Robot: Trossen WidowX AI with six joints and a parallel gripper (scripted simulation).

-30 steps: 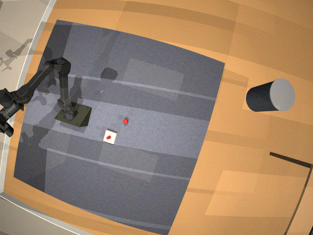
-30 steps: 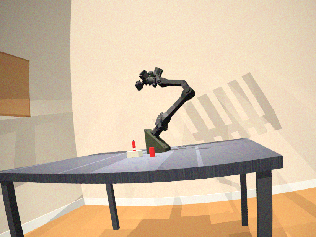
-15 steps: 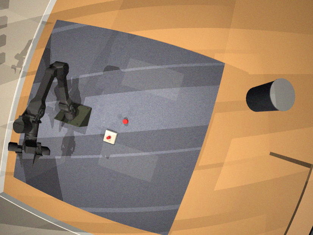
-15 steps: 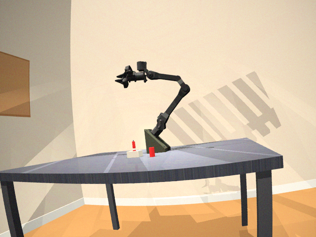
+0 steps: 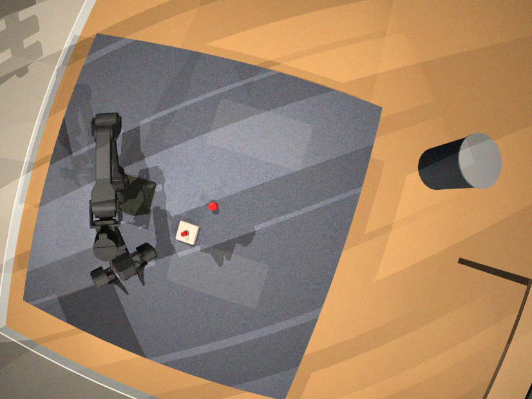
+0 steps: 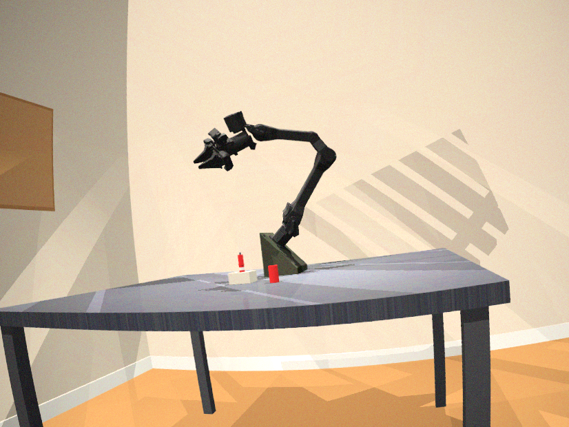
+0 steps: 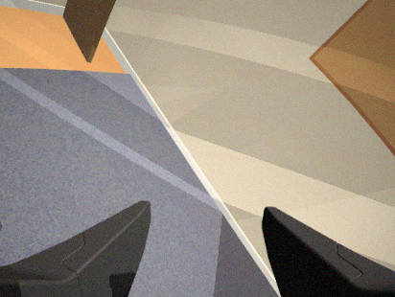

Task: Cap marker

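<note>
Right now the red cap is 38 cm below my gripper tip, 27 cm to the left of it and 7 cm ahead of it. From my gripper tip the other things lie so: holder block (39 cm below, 14 cm to the left, 1 cm ahead).
</note>
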